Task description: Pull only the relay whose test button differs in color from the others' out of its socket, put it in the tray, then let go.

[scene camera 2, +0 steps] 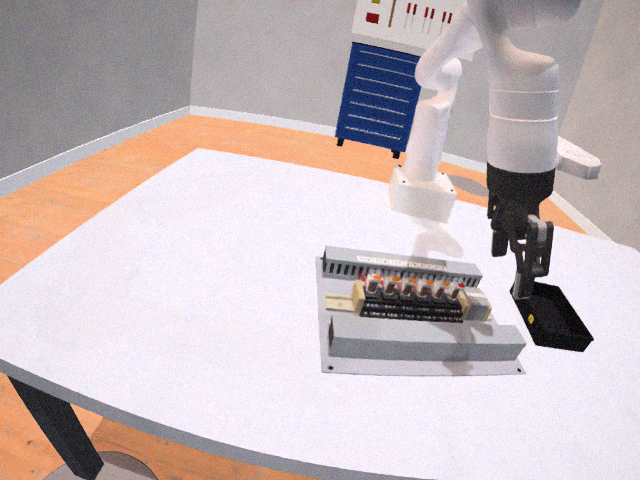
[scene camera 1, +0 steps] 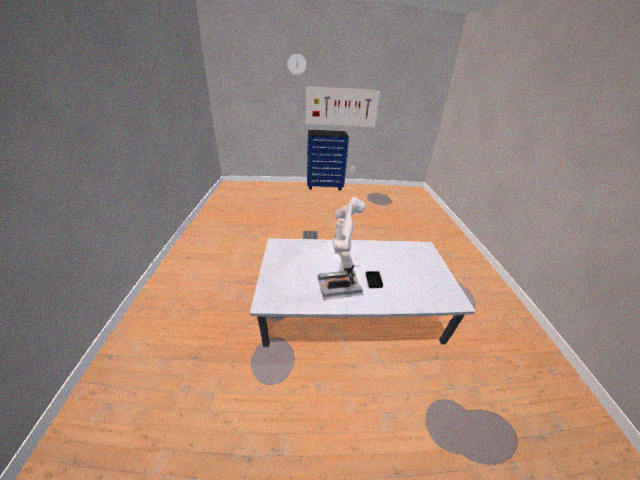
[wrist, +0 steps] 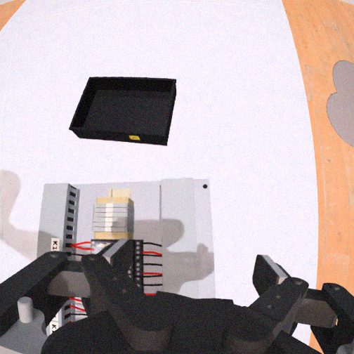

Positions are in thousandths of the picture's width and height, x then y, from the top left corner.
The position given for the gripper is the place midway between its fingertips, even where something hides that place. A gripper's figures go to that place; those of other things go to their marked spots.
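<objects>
The gripper (wrist: 544, 739) sits 0.15 m from the lens, while a panel (wrist: 414, 552) stands 0.32 m from the lens.
</objects>
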